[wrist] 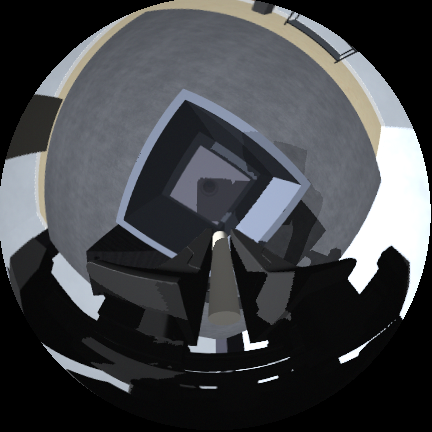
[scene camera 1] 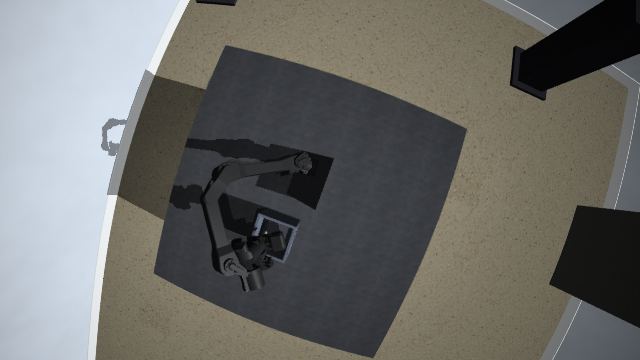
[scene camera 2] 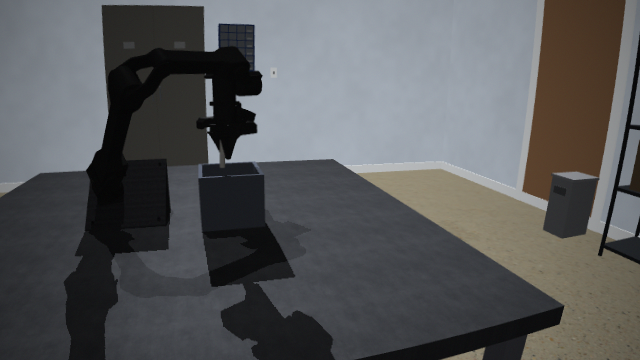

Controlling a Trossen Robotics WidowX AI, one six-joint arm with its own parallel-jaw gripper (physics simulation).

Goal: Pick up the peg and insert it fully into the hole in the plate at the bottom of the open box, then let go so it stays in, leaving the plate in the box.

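The peg is a pale grey cylinder, held between the fingers. My gripper is shut on it. In scene camera 2 the fingertips are just above the box's rim, and the peg's lower end is about at the rim, tilted a little. The open box is blue-grey and stands on the table. At its bottom lies the plate, pinkish grey, partly in shadow, with a dark round hole. In the wrist view the hole is beyond the peg's lower end. In scene camera 1 the wrist hides part of the box.
The table carries the box and a dark ridged block near the arm's base. The box's walls rise around the plate. A bin and a black shelf unit stand on the floor beyond the table.
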